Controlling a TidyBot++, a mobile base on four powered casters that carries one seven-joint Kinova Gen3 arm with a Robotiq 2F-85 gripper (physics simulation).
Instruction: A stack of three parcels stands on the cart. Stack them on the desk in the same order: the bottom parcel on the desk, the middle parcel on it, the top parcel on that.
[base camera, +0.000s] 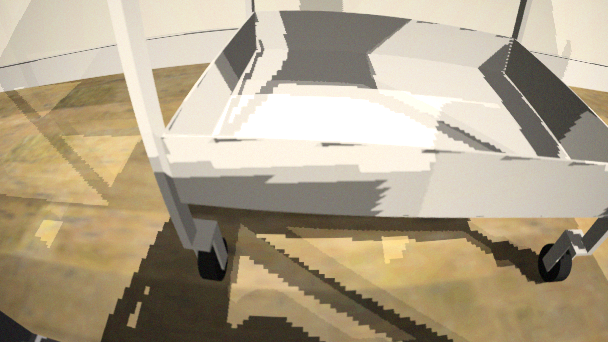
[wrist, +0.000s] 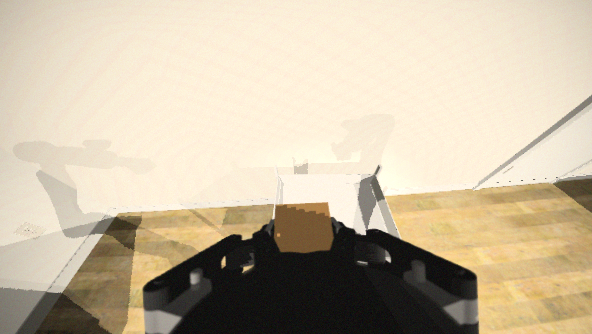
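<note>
My gripper is shut on an orange-brown parcel, which shows between the fingertips at the lower middle of the wrist view. The white cart stands ahead. The base camera view shows its lower tray, with raised walls and no parcel in the part that shows. In the wrist view the cart is beyond the parcel and the gripper, which hide part of it. The other two parcels and the desk do not show in either view.
The cart's front left post and its black casters stand on the wooden floor. A pale wall rises behind the cart, with shadows of the arm on it.
</note>
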